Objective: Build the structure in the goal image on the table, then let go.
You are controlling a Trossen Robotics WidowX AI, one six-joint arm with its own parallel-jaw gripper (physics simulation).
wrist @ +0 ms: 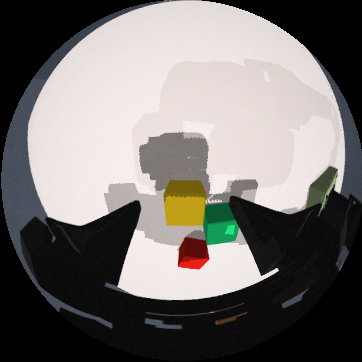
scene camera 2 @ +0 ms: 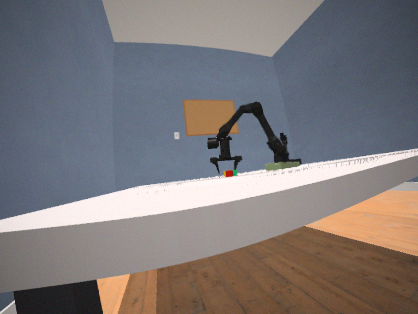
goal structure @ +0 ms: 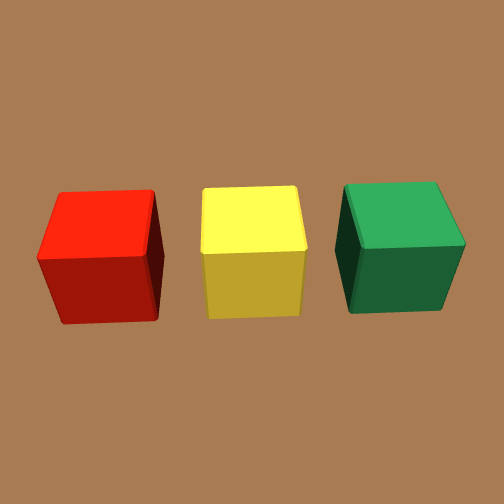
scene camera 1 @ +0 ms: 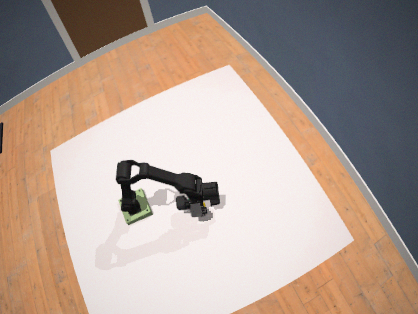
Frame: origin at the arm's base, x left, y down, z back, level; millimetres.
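Where they show: gripper, between the fingertips: [wrist: 185, 202]; arm's base, origin of its link: [wrist: 328, 200] [scene camera 2: 280, 163] [scene camera 1: 133, 207].
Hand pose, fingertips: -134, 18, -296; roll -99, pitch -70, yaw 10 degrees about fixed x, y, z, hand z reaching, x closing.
Observation:
Each offset is from my fingertips to the top centre of the thing, as dx, dy, dz. Level surfaces: height alone.
A yellow cube @(-1, -15, +0) [wrist: 185, 210] [scene camera 1: 204, 204] sits on the white table between the fingers in the wrist view; a small part of it shows in scene camera 1. A green cube @(+39, -15, +25) [wrist: 221, 225] [scene camera 2: 235, 173] is right beside the yellow one, near the right finger; whether they touch is unclear. A smaller-looking red cube @(+85, -15, -21) [wrist: 193, 254] [scene camera 2: 229, 174] lies apart from both, lower in the wrist view, turned slightly. My gripper [wrist: 185, 202] [scene camera 2: 226, 171] is open and empty, pointing down just above the cubes. The arm hides most of the cubes in scene camera 1.
The arm's light green base plate [scene camera 1: 145, 212] [scene camera 2: 282, 165] [wrist: 322, 190] stands on the white table @(dy +18) [scene camera 1: 280, 200] [scene camera 2: 150, 202], to the right of the cubes in the wrist view. The arm's shadow falls on the tabletop around the cubes.

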